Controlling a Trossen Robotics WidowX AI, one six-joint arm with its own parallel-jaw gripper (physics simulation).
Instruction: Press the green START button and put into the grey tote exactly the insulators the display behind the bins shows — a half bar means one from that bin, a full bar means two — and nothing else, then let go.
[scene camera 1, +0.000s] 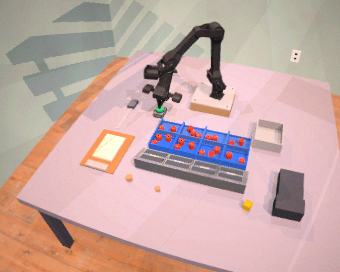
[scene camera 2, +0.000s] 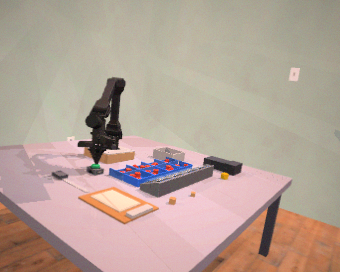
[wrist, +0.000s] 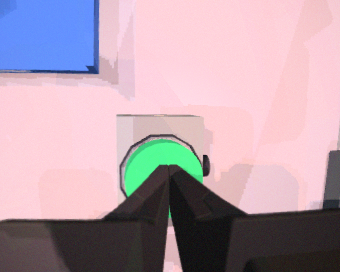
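My gripper (scene camera 1: 159, 105) (scene camera 2: 97, 162) (wrist: 167, 173) is shut and empty, its tips pointing down at the green START button (scene camera 1: 161, 110) (scene camera 2: 95, 166) (wrist: 160, 152), on or just above its top; contact cannot be told. The blue bins (scene camera 1: 231, 164) (scene camera 2: 120, 176) (wrist: 50, 40) stand beside it, with red insulators (scene camera 1: 191, 145) (scene camera 2: 156, 171) in their compartments. The long dark grey display (scene camera 1: 190, 178) (scene camera 2: 176, 184) stands along the bins' side away from the arm; its bars are too small to read. The grey tote (scene camera 1: 267, 145) (scene camera 2: 169, 154) stands beyond the bins' other end; no insulator shows inside.
An orange board (scene camera 1: 128, 141) (scene camera 2: 91, 201) lies near the display's end. A black box (scene camera 1: 288, 195) (scene camera 2: 223, 165), a yellow cube (scene camera 1: 247, 205) (scene camera 2: 224, 176) and two small orange cubes (scene camera 1: 129, 177) (scene camera 2: 172, 200) lie on the table. A small dark block (scene camera 1: 132, 104) (scene camera 2: 60, 174) lies near the button.
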